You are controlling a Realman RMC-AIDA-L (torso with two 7-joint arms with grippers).
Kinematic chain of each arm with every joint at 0, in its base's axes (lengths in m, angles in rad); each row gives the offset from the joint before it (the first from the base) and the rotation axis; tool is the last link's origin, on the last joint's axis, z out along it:
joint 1: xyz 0 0 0.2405 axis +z
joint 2: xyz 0 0 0 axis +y
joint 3: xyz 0 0 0.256 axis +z
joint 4: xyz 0 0 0 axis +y
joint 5: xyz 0 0 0.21 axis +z
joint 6: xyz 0 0 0 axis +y
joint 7: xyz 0 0 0.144 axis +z
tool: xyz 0 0 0
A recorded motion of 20 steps. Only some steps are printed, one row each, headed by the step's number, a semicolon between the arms.
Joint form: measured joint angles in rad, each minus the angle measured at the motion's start. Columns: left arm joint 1, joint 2, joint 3, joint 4, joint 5, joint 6, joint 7; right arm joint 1, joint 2, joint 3, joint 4, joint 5, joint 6, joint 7.
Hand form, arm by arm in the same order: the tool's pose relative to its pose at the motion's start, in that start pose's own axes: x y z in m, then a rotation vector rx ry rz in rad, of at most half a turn. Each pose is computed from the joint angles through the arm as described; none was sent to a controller.
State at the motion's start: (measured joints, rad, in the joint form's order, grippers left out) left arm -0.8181 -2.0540 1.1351 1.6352 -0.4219 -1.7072 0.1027; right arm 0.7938 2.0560 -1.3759 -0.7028 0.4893 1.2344 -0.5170
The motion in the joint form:
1: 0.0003 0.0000 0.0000 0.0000 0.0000 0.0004 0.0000; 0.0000 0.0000 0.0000 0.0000 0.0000 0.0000 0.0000
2: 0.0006 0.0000 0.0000 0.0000 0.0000 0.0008 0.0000; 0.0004 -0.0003 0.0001 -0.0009 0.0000 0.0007 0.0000
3: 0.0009 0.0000 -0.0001 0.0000 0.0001 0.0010 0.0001; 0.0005 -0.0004 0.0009 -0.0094 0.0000 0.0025 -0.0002
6: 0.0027 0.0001 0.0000 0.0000 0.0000 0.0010 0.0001; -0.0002 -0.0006 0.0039 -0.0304 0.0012 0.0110 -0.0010
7: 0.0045 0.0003 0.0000 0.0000 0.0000 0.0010 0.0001; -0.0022 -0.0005 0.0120 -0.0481 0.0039 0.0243 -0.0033
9: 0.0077 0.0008 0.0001 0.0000 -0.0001 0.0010 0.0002; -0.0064 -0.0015 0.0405 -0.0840 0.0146 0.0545 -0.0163
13: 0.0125 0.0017 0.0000 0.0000 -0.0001 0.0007 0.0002; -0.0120 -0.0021 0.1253 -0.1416 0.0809 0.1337 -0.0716
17: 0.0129 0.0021 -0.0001 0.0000 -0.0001 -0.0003 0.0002; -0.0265 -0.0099 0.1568 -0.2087 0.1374 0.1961 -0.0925
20: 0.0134 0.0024 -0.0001 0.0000 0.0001 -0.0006 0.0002; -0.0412 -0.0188 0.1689 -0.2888 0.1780 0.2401 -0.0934
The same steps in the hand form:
1: 0.0000 -0.0001 0.0000 0.0001 0.0002 -0.0002; 0.0000 0.0000 0.0000 0.0000 0.0000 0.0000
2: -0.0001 -0.0002 0.0001 0.0002 0.0004 -0.0005; -0.0003 0.0000 -0.0003 0.0003 -0.0004 -0.0006
3: -0.0001 -0.0003 0.0001 0.0004 0.0005 -0.0007; -0.0020 0.0001 -0.0019 0.0018 -0.0065 -0.0039
6: -0.0007 -0.0007 0.0002 0.0009 -0.0005 -0.0020; -0.0054 0.0007 -0.0057 0.0021 -0.0186 -0.0107
7: -0.0012 -0.0012 0.0004 0.0015 -0.0015 -0.0034; -0.0072 0.0015 -0.0090 -0.0041 -0.0264 -0.0121
9: -0.0021 -0.0021 0.0006 0.0026 -0.0033 -0.0056; -0.0109 0.0021 -0.0169 -0.0246 -0.0486 -0.0121
13: -0.0035 -0.0036 0.0008 0.0046 -0.0061 -0.0093; -0.0171 0.0075 -0.0337 -0.1218 -0.1085 -0.0111
17: -0.0037 -0.0038 0.0008 0.0050 -0.0072 -0.0097; -0.0204 0.0105 -0.0497 -0.1770 -0.1538 -0.0220
20: -0.0039 -0.0041 0.0008 0.0056 -0.0077 -0.0101; -0.0250 0.0119 -0.0671 -0.1966 -0.2019 -0.0398

